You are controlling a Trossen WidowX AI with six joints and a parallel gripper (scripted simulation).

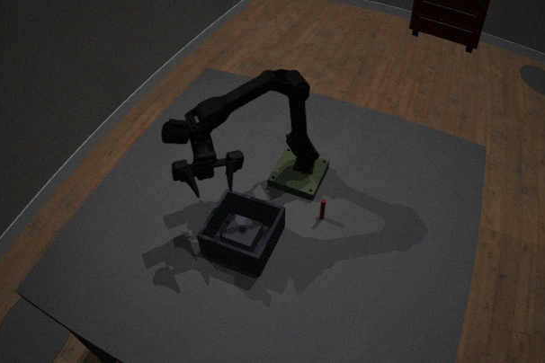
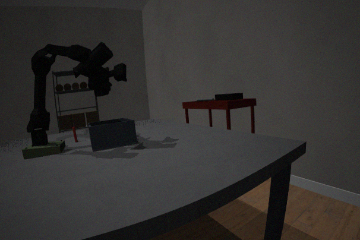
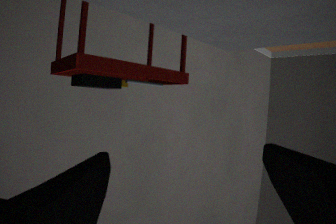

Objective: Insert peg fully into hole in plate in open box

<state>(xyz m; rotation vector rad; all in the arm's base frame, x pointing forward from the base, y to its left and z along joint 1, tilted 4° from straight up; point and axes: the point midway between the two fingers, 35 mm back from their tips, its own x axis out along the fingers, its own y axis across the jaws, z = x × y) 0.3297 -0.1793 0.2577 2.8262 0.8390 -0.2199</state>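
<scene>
The red peg is 17 cm behind my hand, 27 cm to the left of it and 23 cm below it. From my hand the other things lie so: box 2 cm behind, 6 cm to the left, 24 cm below; then grey plate 2 cm behind, 6 cm to the left, 23 cm below.
</scene>
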